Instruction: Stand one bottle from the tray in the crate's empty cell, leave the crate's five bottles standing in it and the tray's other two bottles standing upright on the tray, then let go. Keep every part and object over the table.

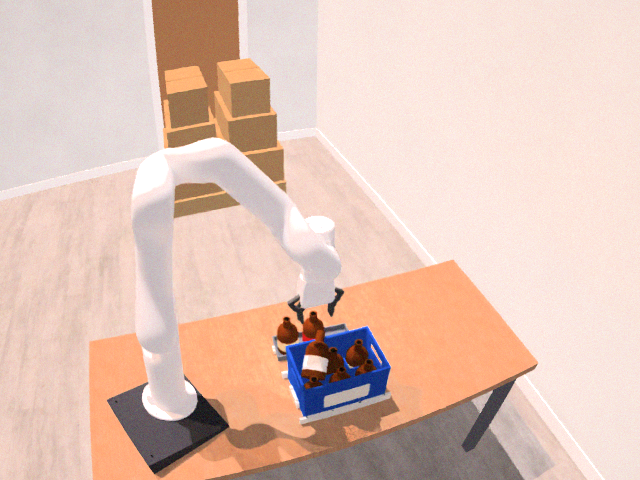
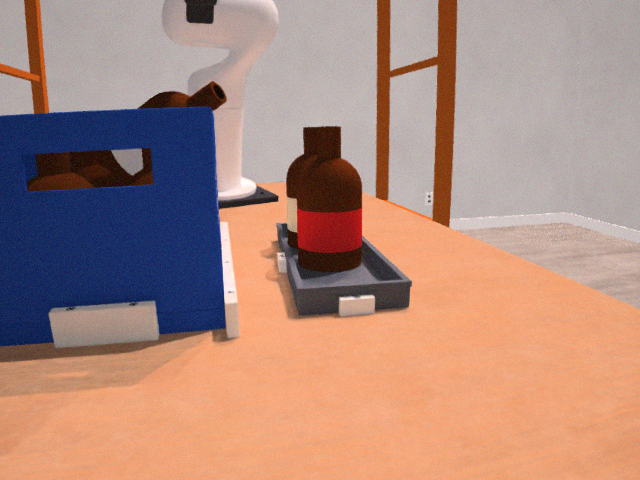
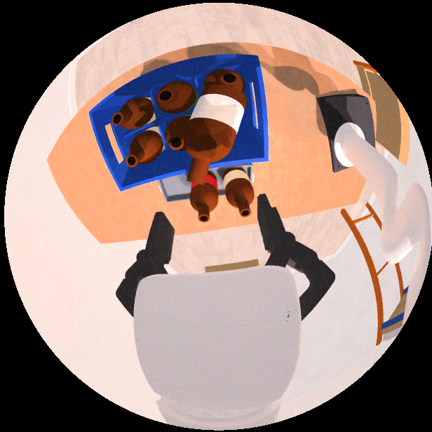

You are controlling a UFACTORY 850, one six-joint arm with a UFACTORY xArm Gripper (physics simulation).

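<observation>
The blue crate (image 1: 379, 381) (image 2: 118, 248) (image 3: 262, 150) holds several brown bottles standing in cells. A white-labelled bottle (image 1: 314, 364) (image 3: 217, 111) lies tilted across the crate, its neck over the wall on the tray side. It hides the cell under it. On the grey tray (image 1: 338, 328) (image 2: 398, 297) (image 3: 175, 190) stand upright a red-labelled bottle (image 1: 312, 324) (image 2: 329, 232) (image 3: 203, 197) and a cream-labelled bottle (image 1: 286, 330) (image 2: 292, 211) (image 3: 240, 192). My gripper (image 1: 316, 317) (image 3: 210, 212) is open and empty, above the tray side.
The white arm's black base plate (image 1: 206, 421) (image 3: 350, 107) is on the table (image 1: 439, 320) (image 2: 413, 387). White blocks (image 2: 103, 323) (image 2: 356, 305) sit against the crate and the tray. Cardboard boxes (image 1: 248, 129) stand on the floor behind the table.
</observation>
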